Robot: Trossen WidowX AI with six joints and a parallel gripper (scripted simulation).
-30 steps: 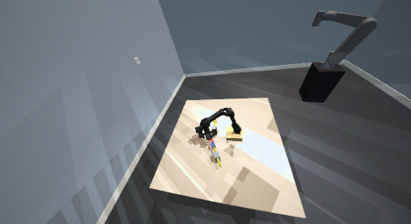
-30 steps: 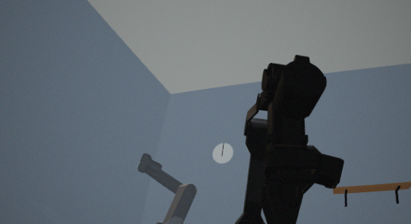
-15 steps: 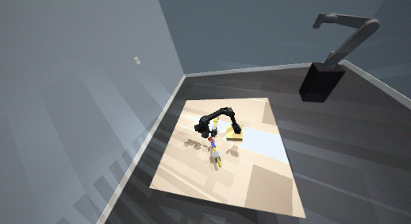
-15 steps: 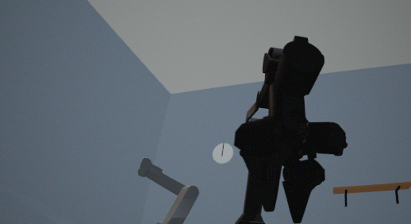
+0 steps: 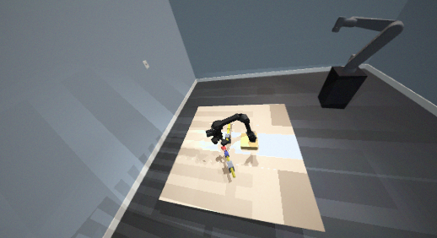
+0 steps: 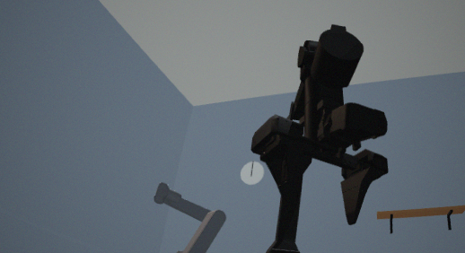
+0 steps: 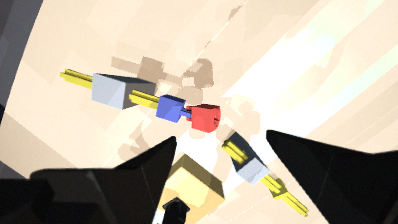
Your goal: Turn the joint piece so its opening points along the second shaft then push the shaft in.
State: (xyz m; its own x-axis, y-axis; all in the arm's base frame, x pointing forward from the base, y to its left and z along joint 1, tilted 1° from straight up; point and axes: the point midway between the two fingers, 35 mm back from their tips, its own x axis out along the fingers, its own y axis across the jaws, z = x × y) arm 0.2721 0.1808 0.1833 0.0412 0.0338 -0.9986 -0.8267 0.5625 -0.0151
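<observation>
Now: the red joint piece 20 mm behind my gripper tip and 90 mm below it.
</observation>
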